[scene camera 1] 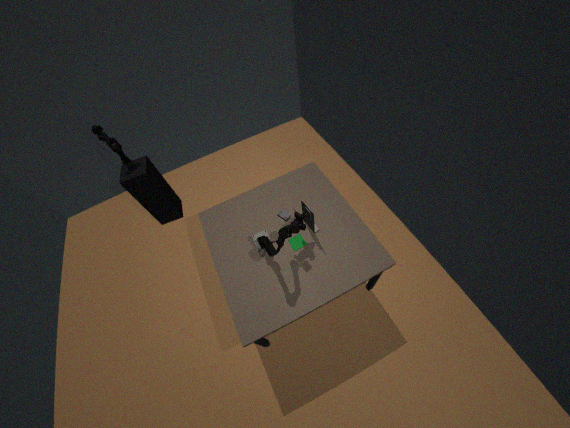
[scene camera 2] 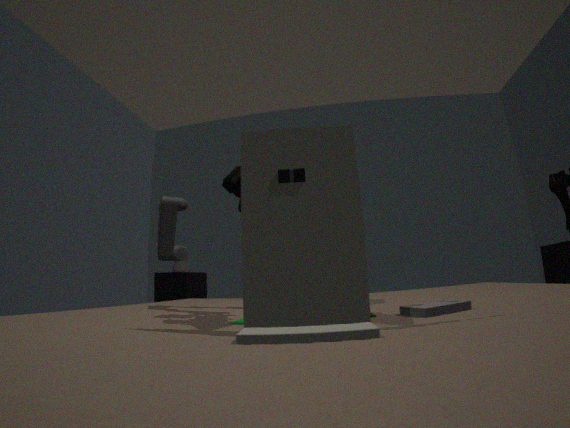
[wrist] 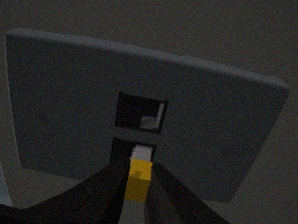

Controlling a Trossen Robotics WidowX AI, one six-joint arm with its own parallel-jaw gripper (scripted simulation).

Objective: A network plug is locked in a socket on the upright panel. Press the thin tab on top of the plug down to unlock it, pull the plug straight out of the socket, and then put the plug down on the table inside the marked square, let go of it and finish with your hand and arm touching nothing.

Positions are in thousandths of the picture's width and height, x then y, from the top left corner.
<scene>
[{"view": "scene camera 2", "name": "small flat grey slab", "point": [762,721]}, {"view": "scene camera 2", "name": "upright panel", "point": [532,592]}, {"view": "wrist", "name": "my gripper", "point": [465,761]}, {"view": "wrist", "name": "network plug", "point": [471,766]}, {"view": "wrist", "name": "upright panel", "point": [690,413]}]
</scene>
